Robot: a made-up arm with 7 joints.
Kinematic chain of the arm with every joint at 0, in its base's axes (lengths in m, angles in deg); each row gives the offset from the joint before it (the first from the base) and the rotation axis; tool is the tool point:
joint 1: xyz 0 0 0.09 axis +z
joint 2: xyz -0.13 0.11 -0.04 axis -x
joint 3: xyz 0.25 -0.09 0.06 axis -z
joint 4: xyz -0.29 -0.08 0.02 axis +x
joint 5: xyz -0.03 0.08 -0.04 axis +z
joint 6: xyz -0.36 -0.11 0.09 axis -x
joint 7: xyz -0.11 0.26 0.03 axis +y
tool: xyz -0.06 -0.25 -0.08
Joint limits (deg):
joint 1: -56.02..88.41
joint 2: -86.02..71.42
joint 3: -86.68..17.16
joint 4: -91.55..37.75
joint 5: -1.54..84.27
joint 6: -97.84..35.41
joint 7: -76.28..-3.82
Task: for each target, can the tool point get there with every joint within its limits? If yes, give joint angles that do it. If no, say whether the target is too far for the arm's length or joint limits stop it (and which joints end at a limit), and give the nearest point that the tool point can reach.
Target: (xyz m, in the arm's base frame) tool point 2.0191 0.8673 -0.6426
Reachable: no: too far | nearest point 0.7598 0.3073 -0.2334 | short by 1.438 m
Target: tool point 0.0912 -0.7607 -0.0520
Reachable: yes | joints -1.96 -8.30 -74.26 16.78 16.75 -12.01 -31.58
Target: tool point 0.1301 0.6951 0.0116
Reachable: no: joint limits stop it (at a limit: joint 1, joint 2, joint 3, joint 4, joint 6) | nearest point 0.1066 0.6982 0.0645 | short by 0.058 m
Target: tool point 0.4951 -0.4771 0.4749
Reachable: yes | joints 56.14 19.50 -64.00 -56.80 5.55 7.35 -12.33
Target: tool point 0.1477 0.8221 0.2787
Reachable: no: joint limits stop it (at a limit: joint 1, joint 2, joint 6, joint 7) | nearest point 0.1153 0.7205 0.2529 | short by 0.110 m
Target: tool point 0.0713 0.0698 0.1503
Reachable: no: joint limits stop it (at a limit: joint 1, joint 3, joint 4, joint 5, joint 6, joint 7) | nearest point 0.2579 -0.1281 0.2577 | short by 0.292 m
